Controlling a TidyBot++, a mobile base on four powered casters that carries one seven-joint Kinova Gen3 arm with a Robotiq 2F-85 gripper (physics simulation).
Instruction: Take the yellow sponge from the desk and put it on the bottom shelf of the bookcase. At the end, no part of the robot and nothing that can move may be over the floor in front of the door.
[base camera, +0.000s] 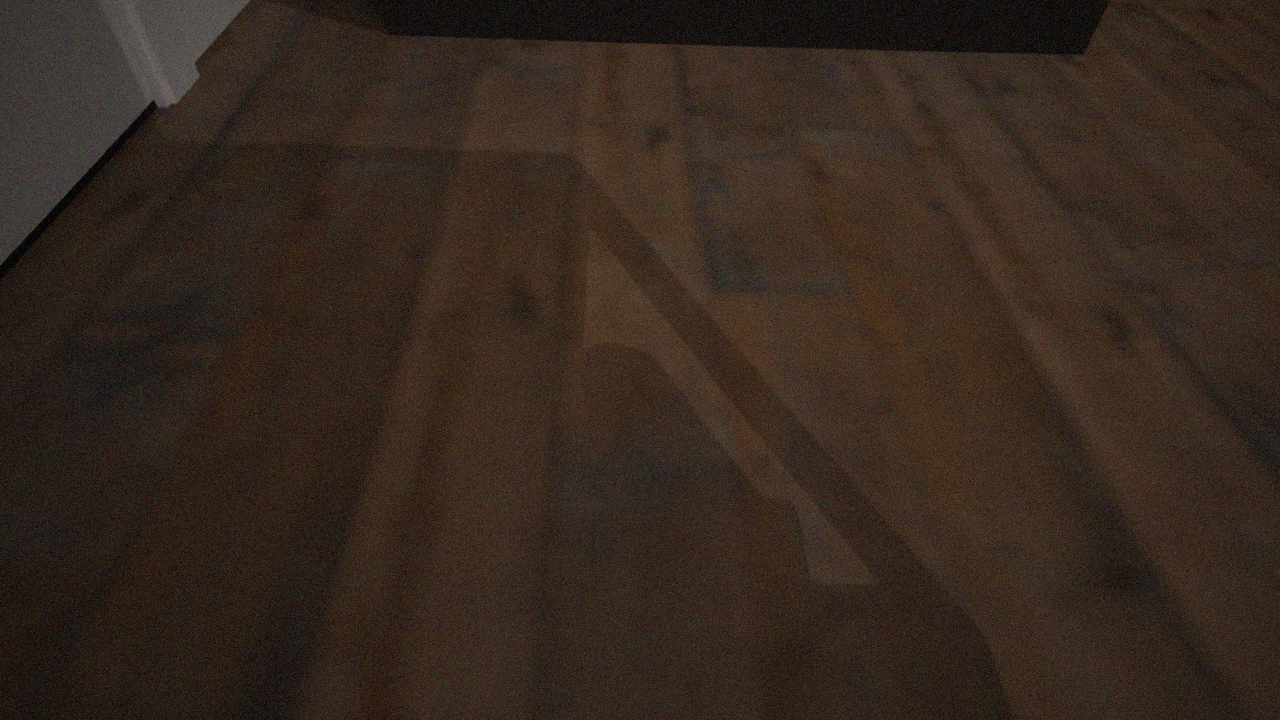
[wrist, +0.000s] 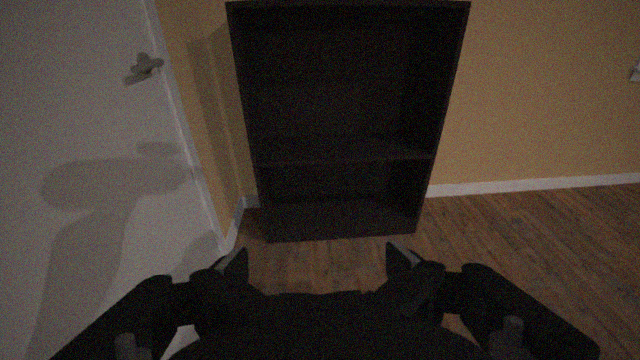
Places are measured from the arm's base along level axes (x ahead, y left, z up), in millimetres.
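Pixels of known places: gripper, fingertip midpoint: (wrist: 317, 260).
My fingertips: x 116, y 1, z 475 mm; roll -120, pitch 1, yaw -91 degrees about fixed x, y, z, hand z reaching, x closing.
Behind a point stands the place of what it marks.
The dark bookcase (wrist: 345, 159) @(z 84, x 950, y -146 mm) stands upright against the yellow wall, straight ahead in the wrist view; its bottom front edge (base camera: 742, 26) @(z -374, x 948, y -146 mm) shows at the top of the base camera view. Its bottom shelf (wrist: 342, 217) @(z -297, x 1007, y -153 mm) lies low, close above the floor, and is very dark; I make out no object on it. My gripper (wrist: 317, 260) @(z 475, x 116, y 1 mm) is open, with its fingers wide apart and no thing between them. It is in front of the bookcase, at some distance from it. The yellow sponge and the desk do not show in either view.
The white door (wrist: 100, 125) @(z 446, x 476, y 411 mm) (base camera: 62, 98) @(z -334, x 647, y 414 mm) with its lever handle (wrist: 144, 67) @(z 528, x 609, y 363 mm) is close on the left. Shadows of the arm fall on the door and on the wooden floor (base camera: 805, 358) @(z -397, x 450, y -137 mm) (wrist: 525, 250) @(z -396, x 778, y -1092 mm). A white baseboard (wrist: 530, 185) @(z -352, x 1278, y -1505 mm) runs right of the bookcase.
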